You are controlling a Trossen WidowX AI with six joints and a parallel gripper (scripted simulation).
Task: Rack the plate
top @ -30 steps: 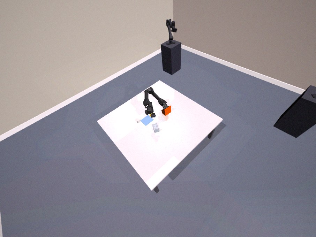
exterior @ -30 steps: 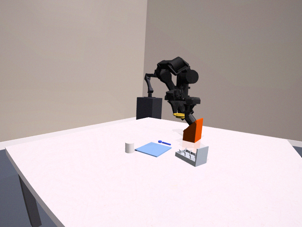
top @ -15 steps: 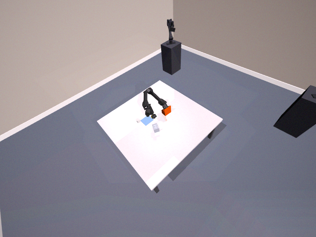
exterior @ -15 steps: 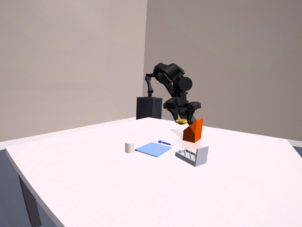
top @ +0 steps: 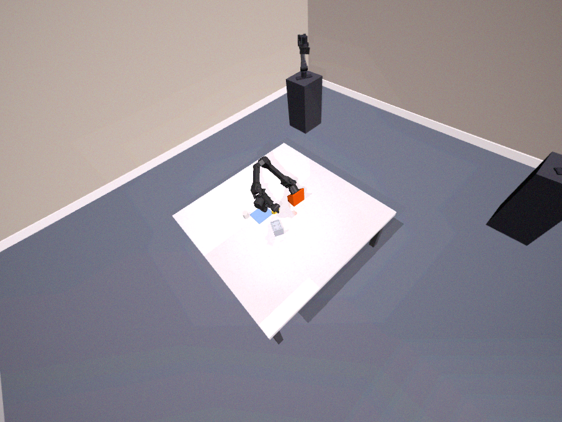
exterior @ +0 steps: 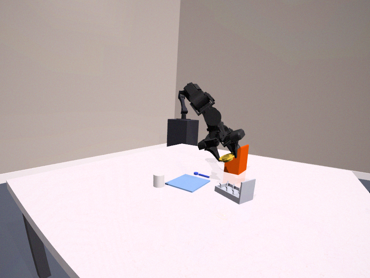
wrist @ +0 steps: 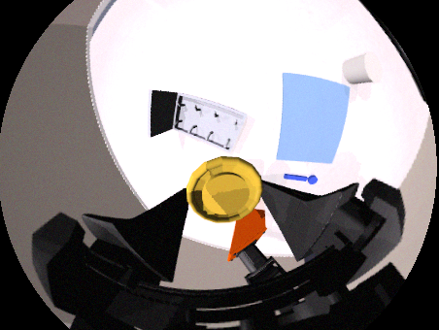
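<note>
The grey dish rack is 60 mm ahead of my gripper tip, 50 mm to the left of it and 90 mm below it. Round my gripper tip: blue spoon (70 mm behind, 150 mm to the right, 110 mm below); yellow plate (10 mm above); grey cup (160 mm ahead, 220 mm to the right, 90 mm below).
</note>
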